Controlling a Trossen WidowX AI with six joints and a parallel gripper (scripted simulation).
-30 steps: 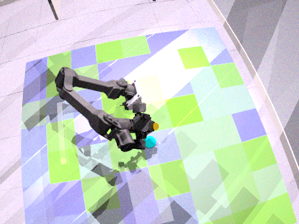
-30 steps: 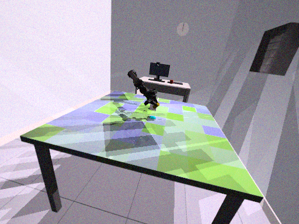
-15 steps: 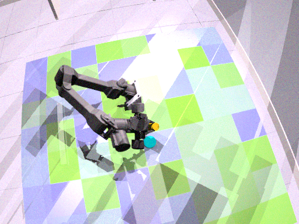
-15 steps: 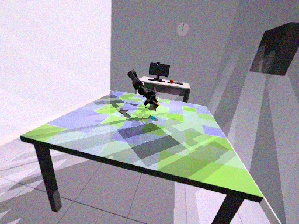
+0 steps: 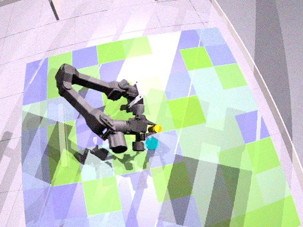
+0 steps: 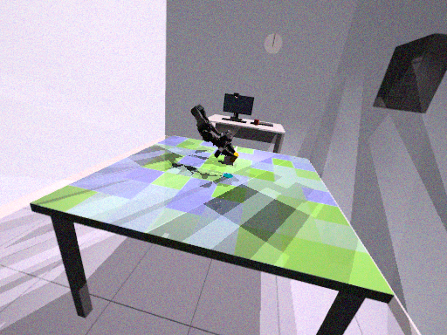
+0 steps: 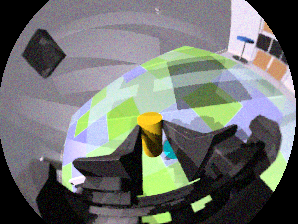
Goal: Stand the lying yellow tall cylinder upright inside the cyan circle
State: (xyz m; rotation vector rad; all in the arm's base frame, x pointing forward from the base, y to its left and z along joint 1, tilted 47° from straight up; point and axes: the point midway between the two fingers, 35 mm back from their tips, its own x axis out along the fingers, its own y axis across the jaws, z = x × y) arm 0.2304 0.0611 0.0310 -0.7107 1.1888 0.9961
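My gripper tip is 2 cm short of the cyan circle, 2 cm to the left of it and 14 cm above it. The rest, counted from my gripper tip: yellow cylinder: 1 cm behind, 1 cm to the right, 2 cm below.
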